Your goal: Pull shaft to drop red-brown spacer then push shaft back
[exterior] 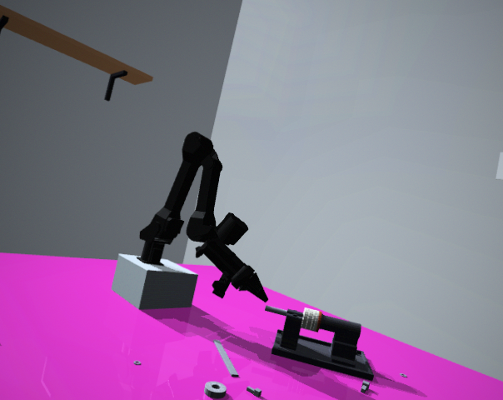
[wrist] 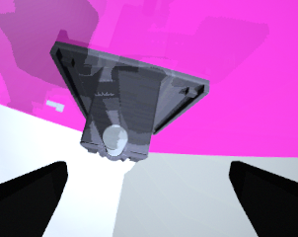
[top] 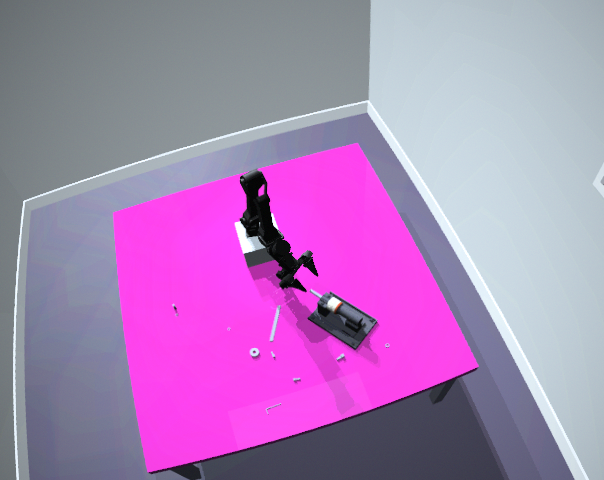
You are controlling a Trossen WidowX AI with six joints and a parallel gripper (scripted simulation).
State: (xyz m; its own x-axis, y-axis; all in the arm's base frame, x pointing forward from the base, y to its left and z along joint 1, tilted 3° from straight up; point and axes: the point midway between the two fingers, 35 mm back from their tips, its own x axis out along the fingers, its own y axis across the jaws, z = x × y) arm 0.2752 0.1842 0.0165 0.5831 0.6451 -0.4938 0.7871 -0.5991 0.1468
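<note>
My gripper tip is 8 cm short of the grey shaft, 4 cm to the right of it and 1 cm above it. The rest, counted from my gripper tip: grey flat bar: 10 cm ahead, 17 cm to the right, 9 cm below; white spacer: 10 cm ahead, 7 cm to the left, 1 cm below; red-brown spacer: 12 cm ahead, 8 cm to the left, 1 cm below.
</note>
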